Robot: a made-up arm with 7 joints.
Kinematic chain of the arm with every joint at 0, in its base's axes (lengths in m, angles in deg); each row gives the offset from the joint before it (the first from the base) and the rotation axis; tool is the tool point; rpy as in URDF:
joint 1: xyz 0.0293 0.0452 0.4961 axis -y
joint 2: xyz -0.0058 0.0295 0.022 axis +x
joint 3: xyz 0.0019 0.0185 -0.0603 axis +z
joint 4: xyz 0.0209 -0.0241 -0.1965 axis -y
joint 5: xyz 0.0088 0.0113 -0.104 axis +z
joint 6: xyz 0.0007 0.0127 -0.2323 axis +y
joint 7: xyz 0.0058 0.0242 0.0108 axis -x
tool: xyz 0.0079 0.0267 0.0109 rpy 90 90 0
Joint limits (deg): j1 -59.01..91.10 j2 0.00..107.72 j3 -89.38..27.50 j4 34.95..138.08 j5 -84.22..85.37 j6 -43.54..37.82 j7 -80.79..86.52
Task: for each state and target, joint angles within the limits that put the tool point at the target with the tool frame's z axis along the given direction. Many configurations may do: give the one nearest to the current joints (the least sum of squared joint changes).
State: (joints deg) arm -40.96 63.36 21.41 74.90 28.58 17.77 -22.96
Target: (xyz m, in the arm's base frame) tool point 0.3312 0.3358 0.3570 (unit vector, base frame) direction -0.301 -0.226 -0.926
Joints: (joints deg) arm -47.13 78.51 15.14 89.72 8.12 20.40 -14.07
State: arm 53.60 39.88 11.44 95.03 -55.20 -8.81 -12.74
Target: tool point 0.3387 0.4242 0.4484 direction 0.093 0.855 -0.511
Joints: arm 4.65 58.48 19.88 61.15 -84.22 8.03 -32.08
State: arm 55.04 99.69 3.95 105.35 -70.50 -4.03 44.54
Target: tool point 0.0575 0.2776 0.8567 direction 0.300 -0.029 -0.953
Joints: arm 65.28 76.00 19.19 94.19 -54.26 16.18 74.01
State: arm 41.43 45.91 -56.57 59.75 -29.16 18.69 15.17
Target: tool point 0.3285 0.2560 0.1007 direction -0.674 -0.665 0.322
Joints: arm 11.69 43.76 -53.75 50.63 2.40 33.80 53.27
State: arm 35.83 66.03 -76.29 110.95 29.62 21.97 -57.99
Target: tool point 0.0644 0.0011 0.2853 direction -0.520 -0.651 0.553
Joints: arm 1.34 57.89 -89.38 134.88 57.40 5.47 -30.37
